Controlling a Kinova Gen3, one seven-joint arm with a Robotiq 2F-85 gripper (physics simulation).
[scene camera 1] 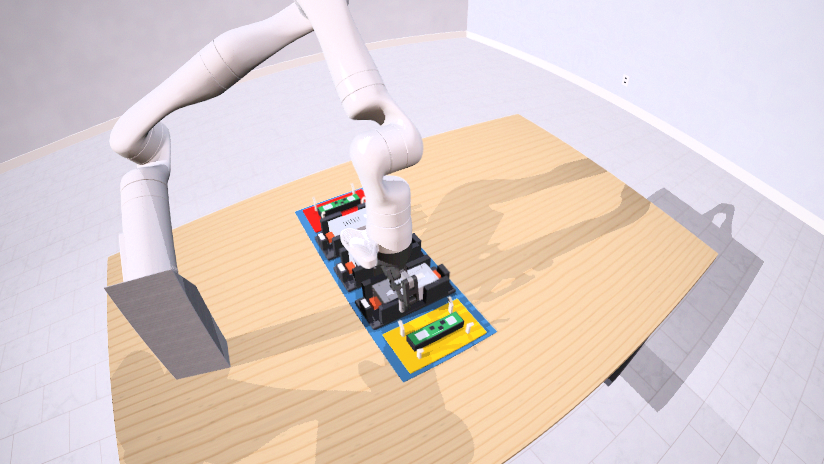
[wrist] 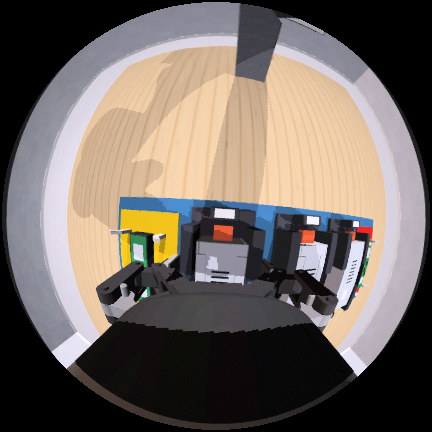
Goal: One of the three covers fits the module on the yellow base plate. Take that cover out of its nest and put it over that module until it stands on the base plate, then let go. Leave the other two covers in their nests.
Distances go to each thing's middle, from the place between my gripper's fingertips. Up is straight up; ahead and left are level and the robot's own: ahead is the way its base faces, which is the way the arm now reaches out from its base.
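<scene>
Relative to my hand, the yellow base plate [scene camera 1: 448,344] is 30 mm below, 50 mm ahead and 100 mm to the right.
</scene>
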